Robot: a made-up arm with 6 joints. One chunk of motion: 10 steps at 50 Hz.
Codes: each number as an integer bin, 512 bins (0 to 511) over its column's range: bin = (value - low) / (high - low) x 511, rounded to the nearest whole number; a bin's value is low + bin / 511 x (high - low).
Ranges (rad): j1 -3.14..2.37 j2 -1.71..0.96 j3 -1.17..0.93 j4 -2..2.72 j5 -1.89..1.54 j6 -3..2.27
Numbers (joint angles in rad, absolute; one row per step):
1: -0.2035 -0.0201 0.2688 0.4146 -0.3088 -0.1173
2: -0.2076 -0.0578 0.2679 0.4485 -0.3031 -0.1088
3: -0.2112 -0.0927 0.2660 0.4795 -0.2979 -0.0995
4: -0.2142 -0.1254 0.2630 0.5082 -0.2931 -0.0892
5: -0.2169 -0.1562 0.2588 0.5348 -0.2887 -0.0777
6: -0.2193 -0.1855 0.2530 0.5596 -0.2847 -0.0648
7: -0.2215 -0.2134 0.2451 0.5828 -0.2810 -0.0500
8: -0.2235 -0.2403 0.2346 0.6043 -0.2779 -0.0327
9: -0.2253 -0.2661 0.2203 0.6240 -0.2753 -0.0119
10: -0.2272 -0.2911 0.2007 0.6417 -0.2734 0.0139
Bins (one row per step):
1: 272 323 350 261 236 280
2: 272 316 350 265 236 280
3: 272 310 349 268 237 281
4: 271 303 349 272 238 282
5: 271 297 348 274 239 283
6: 271 292 346 277 239 285
7: 271 286 344 280 240 286
8: 270 281 342 282 240 288
9: 270 276 338 284 241 290
10: 270 272 334 286 241 292

